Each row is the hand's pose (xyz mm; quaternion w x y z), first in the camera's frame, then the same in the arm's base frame.
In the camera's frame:
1: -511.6 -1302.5 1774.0 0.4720 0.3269 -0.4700 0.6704
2: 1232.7 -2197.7 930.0 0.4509 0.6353 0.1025 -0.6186
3: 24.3 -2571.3 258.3 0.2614 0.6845 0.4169 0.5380
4: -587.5 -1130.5 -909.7 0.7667 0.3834 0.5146 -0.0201
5: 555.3 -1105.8 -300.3 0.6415 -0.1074 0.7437 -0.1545
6: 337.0 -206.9 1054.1 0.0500 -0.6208 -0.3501 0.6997
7: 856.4 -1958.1 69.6 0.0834 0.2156 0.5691 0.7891
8: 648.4 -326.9 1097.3 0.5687 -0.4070 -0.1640 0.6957
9: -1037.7 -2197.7 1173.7 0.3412 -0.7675 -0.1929 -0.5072
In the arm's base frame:
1: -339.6 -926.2 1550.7 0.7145 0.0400 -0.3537 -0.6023
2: -1733.6 378.4 596.2 0.7155 -0.0547 0.1688 0.6757
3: -650.1 1071.8 1225.6 0.1194 0.7268 -0.6034 -0.3055
4: 967.5 953.2 137.6 0.2500 -0.7122 -0.0354 0.6550
5: -188.4 535.5 -271.4 0.3197 -0.7629 -0.4753 0.2998
6: -218.2 -1081.5 1.6 0.9346 -0.0812 0.3003 0.1727
7: -957.1 841.9 247.4 0.3988 0.8491 -0.3296 0.1065
8: -534.5 -1019.4 -95.1 0.8513 0.2599 0.3423 -0.3010
9: -51.2 92.9 2113.5 0.0876 0.3474 -0.9273 0.1083

